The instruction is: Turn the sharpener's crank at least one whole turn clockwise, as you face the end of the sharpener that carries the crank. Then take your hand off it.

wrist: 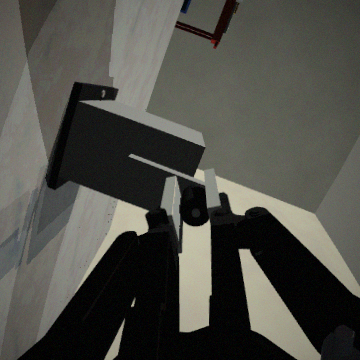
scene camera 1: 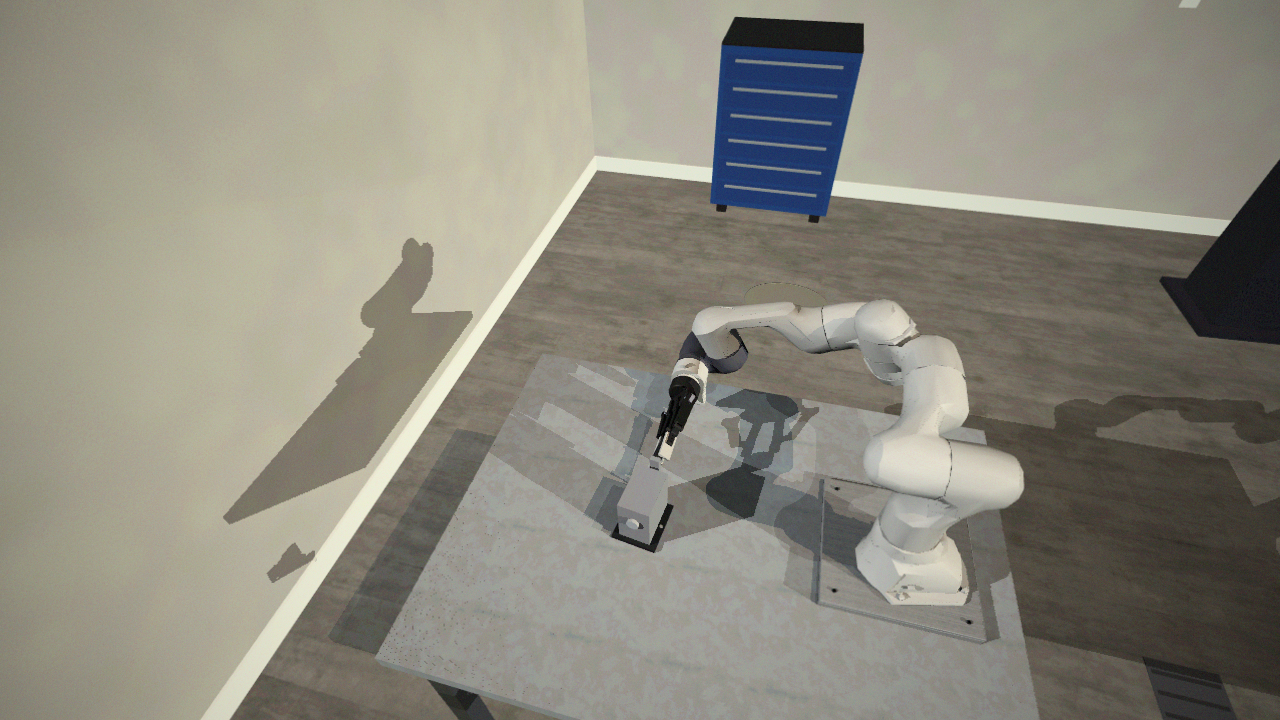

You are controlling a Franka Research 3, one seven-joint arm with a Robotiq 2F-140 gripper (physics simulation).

Note:
The pictures show: the gripper and a black crank knob.
The gripper also shows in the wrist view.

